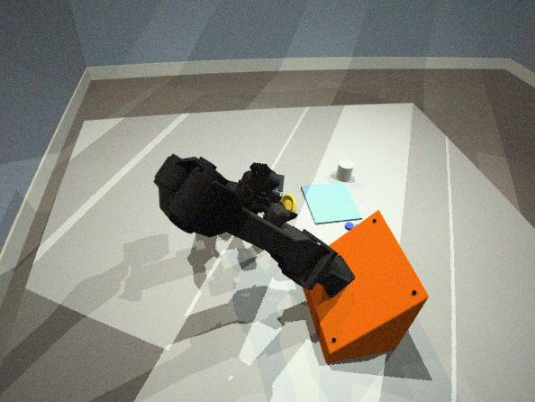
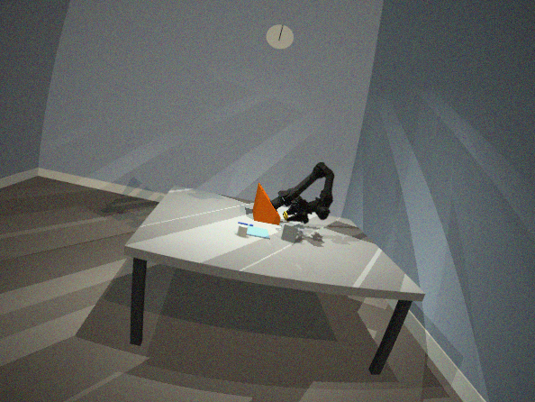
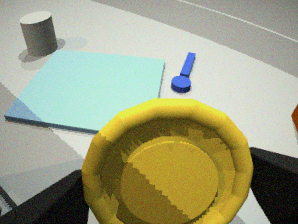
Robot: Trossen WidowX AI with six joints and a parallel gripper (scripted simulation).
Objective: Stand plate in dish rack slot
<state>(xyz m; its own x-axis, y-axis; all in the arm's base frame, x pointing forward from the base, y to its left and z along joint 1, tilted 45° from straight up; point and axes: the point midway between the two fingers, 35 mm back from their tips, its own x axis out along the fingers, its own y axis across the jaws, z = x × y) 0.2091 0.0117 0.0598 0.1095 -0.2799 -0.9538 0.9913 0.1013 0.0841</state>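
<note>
The grey dish rack lies 100 mm ahead of my gripper tip, 30 mm to the left of it and 60 mm below it. Round my gripper tip: yellow plate: 10 mm to the left; blue spoon: 30 mm behind, 180 mm to the right, 80 mm below; light blue mat: 70 mm ahead, 150 mm to the right, 80 mm below.
</note>
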